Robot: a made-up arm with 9 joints. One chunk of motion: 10 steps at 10 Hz.
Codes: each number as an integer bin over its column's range. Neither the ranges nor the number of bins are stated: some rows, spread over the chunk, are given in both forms.
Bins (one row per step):
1: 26 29 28 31 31 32
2: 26 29 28 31 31 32
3: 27 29 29 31 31 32
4: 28 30 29 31 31 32
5: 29 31 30 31 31 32
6: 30 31 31 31 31 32
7: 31 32 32 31 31 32
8: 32 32 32 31 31 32
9: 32 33 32 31 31 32
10: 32 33 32 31 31 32
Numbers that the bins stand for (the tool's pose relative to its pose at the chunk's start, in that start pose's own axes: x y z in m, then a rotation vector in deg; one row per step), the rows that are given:
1: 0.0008 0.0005 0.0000 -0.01 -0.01 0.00
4: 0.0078 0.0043 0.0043 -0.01 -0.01 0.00
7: 0.0183 0.0119 0.0171 -0.01 -0.01 0.00
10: 0.0217 0.0157 0.0171 -0.01 -0.01 0.00
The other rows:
2: 0.0008 0.0005 0.0000 -0.01 -0.01 0.00
3: 0.0043 0.0005 0.0043 -0.01 -0.01 0.00
5: 0.0113 0.0081 0.0086 -0.01 -0.01 0.00
6: 0.0148 0.0081 0.0129 -0.01 -0.01 0.00
8: 0.0217 0.0119 0.0171 -0.01 -0.01 0.00
9: 0.0217 0.0157 0.0171 -0.01 -0.01 0.00

